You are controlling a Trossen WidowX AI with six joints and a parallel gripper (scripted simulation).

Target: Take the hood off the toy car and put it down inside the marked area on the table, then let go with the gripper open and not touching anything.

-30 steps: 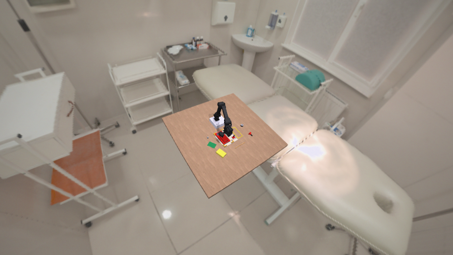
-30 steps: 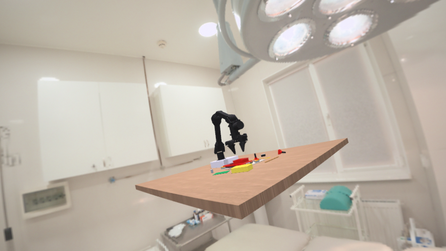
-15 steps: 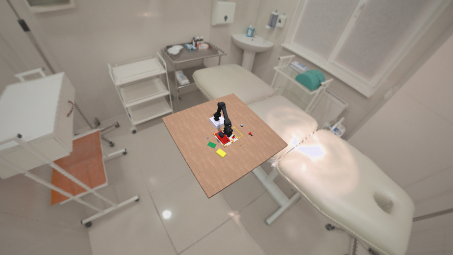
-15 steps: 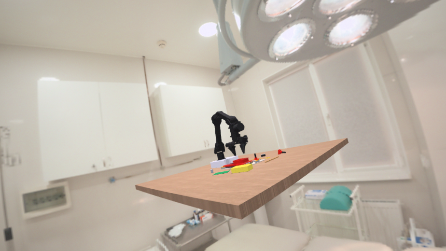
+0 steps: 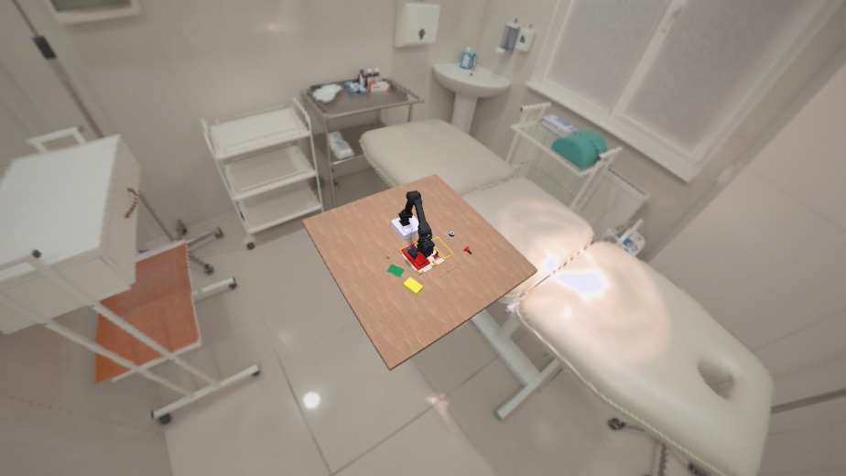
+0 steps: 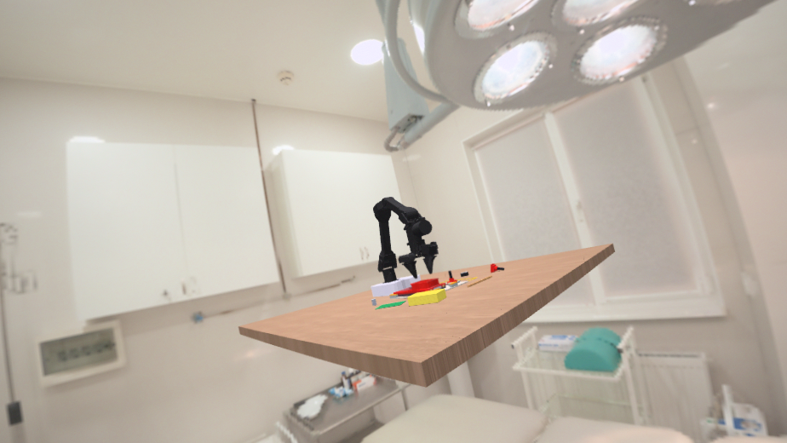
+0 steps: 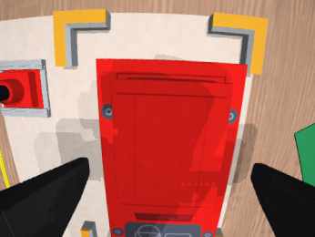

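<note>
The red hood lies 30 mm below my gripper tip. Round my gripper tip: black axle (20 mm ahead, 130 mm to the left, 30 mm below); then yellow block (160 mm ahead, 140 mm to the right, 50 mm below); then green plate (10 mm behind, 180 mm to the right, 70 mm below).
</note>
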